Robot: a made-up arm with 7 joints. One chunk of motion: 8 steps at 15 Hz.
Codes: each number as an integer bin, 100 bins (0 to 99) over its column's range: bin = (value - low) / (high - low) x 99, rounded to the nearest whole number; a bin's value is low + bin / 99 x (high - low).
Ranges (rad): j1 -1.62..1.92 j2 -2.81..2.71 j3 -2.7..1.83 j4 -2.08..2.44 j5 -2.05..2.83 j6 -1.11..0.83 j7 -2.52..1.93
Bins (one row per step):
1: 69 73 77 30 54 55 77
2: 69 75 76 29 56 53 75
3: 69 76 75 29 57 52 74
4: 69 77 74 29 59 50 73
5: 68 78 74 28 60 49 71
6: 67 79 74 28 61 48 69
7: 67 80 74 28 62 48 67
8: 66 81 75 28 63 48 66
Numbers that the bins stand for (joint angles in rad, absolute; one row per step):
1: 0.8473 1.2603 0.8233 -0.7103 0.6118 -0.0322 0.9411
2: 0.8473 1.3718 0.7776 -0.7560 0.7104 -0.0714 0.8512
3: 0.8473 1.4276 0.7318 -0.7560 0.7597 -0.0910 0.8063
4: 0.8473 1.4833 0.6861 -0.7560 0.8583 -0.1302 0.7613
5: 0.8115 1.5391 0.6861 -0.8016 0.9076 -0.1498 0.6714
6: 0.7758 1.5948 0.6861 -0.8016 0.9569 -0.1694 0.5815
7: 0.7758 1.6506 0.6861 -0.8016 1.0062 -0.1694 0.4916
8: 0.7400 1.7064 0.7318 -0.8016 1.0555 -0.1694 0.4467

